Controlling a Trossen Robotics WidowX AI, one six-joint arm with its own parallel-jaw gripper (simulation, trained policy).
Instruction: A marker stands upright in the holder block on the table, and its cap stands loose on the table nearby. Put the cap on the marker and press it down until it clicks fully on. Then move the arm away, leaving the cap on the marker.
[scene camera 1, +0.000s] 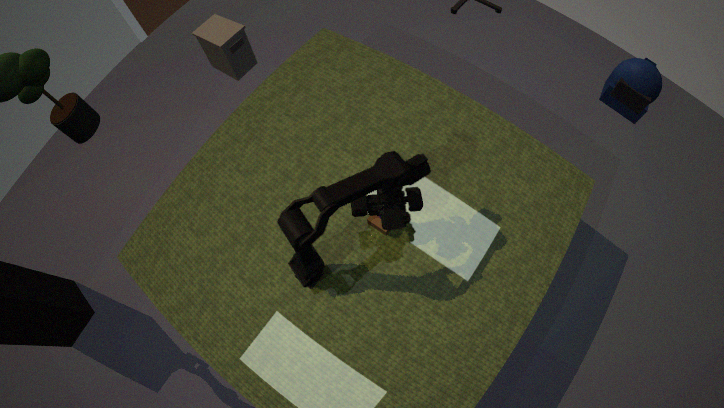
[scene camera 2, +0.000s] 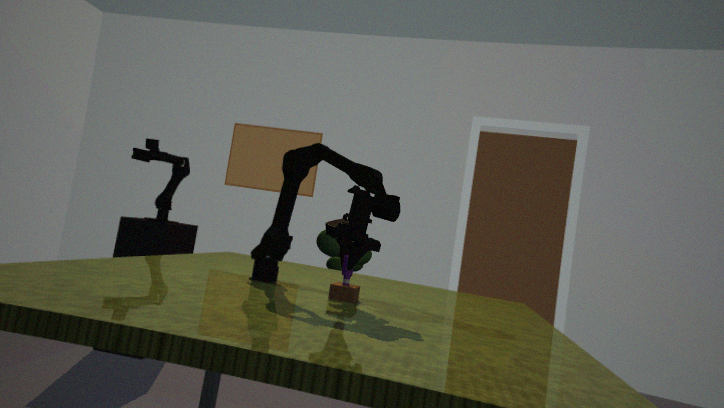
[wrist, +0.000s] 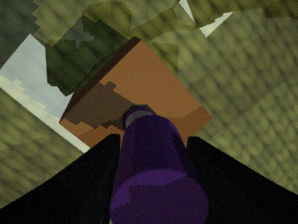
gripper: scene camera 1 383, 213; scene camera 2; wrist
same spot on gripper: (wrist: 87, 183) = (scene camera 2: 349, 255)
